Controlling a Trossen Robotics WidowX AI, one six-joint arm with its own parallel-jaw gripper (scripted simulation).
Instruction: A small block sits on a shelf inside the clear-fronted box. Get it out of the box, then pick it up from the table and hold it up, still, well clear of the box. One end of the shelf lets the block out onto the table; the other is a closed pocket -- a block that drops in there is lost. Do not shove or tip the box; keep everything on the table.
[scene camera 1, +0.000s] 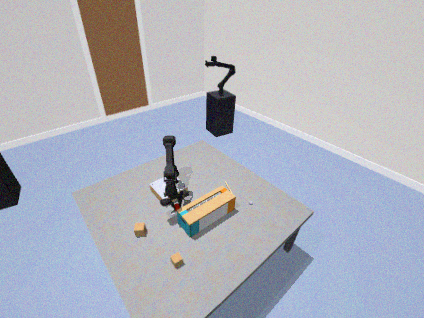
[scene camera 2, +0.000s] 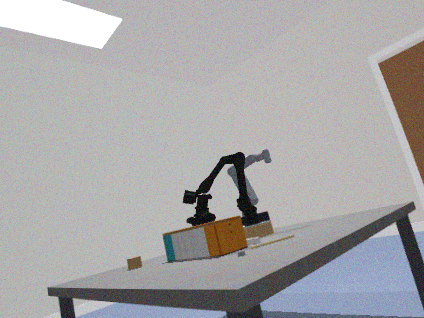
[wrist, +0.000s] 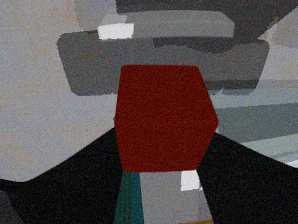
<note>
In view: the gripper (wrist: 158, 134), a dark red block (wrist: 164, 122) and a box (scene camera 2: 217, 238).
The box is seen too in scene camera 1 (scene camera 1: 194, 217) and in the wrist view (wrist: 253, 117). Scene camera 2 misses the dark red block, which is hidden by the box.
</note>
